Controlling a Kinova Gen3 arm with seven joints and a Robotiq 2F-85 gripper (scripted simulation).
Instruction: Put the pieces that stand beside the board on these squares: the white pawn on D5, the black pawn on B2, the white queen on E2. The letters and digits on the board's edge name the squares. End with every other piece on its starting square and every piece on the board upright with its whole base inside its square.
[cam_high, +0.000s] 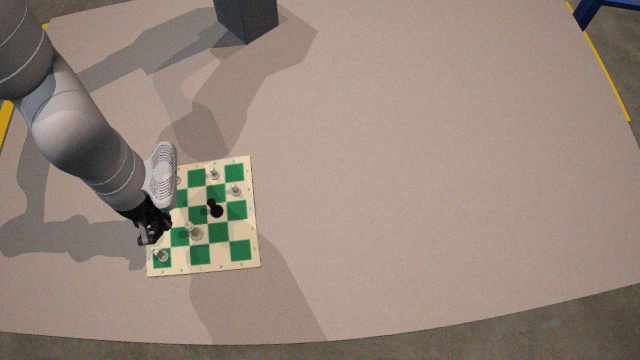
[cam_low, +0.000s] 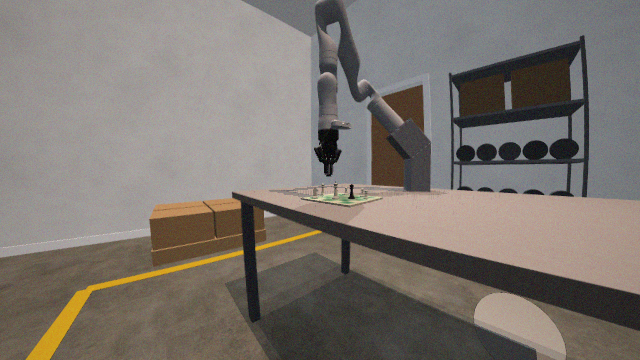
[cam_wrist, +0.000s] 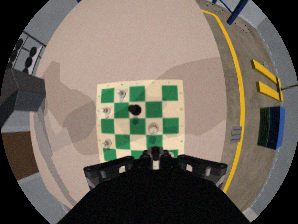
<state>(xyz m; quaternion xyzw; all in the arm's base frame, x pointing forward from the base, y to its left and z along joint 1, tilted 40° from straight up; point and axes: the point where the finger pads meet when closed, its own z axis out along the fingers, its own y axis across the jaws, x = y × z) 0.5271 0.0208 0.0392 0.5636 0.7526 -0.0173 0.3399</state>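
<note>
The cream chessboard lies 5 cm behind my hand, 3 cm to the left of it and 11 cm below it. Also, from my hand: black pawn (1 cm below); tall black piece (5 cm behind, 6 cm to the left, 8 cm below).
</note>
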